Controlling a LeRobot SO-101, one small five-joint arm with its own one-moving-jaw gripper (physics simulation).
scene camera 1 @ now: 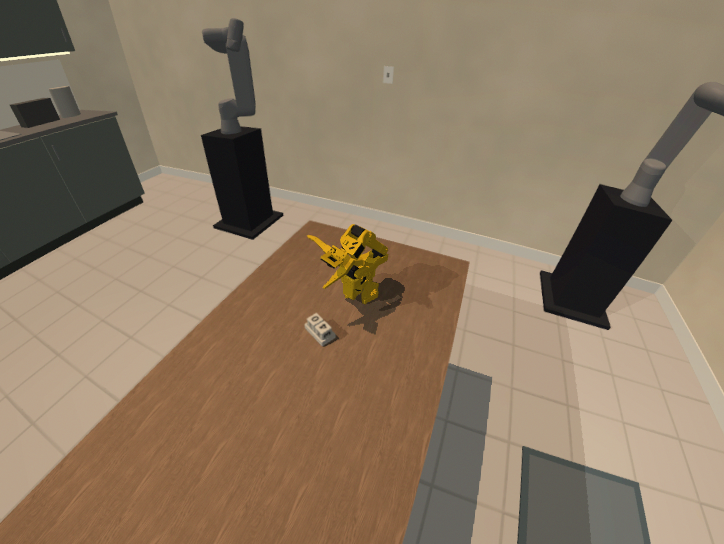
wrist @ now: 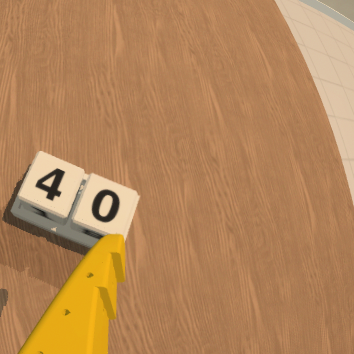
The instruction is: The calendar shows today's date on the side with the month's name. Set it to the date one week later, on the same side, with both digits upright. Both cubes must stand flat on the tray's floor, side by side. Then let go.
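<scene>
A white cube with a black 4 on top (scene camera 1: 323, 329) (wrist: 44, 186) and a white cube with a black 0 on top (scene camera 1: 314, 319) (wrist: 104, 204) stand side by side in a small grey tray (scene camera 1: 322, 342) (wrist: 35, 220) on the table. Both look flat, with a narrow gap between them. In the wrist view the 4 is left of the 0. Dark marks on their near side faces are too hidden to read. My gripper (scene camera 1: 316, 262) is fully open and empty, raised above the table, away from the tray. In the wrist view its notched jaw (wrist: 90, 295) overlaps the near corner by the 0 cube.
The tray rests on the long wooden table (scene camera 1: 234, 421) (wrist: 210, 150), in front of my yellow arm's base (scene camera 1: 361, 290). Two grey arms on black pedestals (scene camera 1: 239, 181) (scene camera 1: 602, 257) stand on the floor beyond the table. Dark cabinets (scene camera 1: 70, 175) are at the far left.
</scene>
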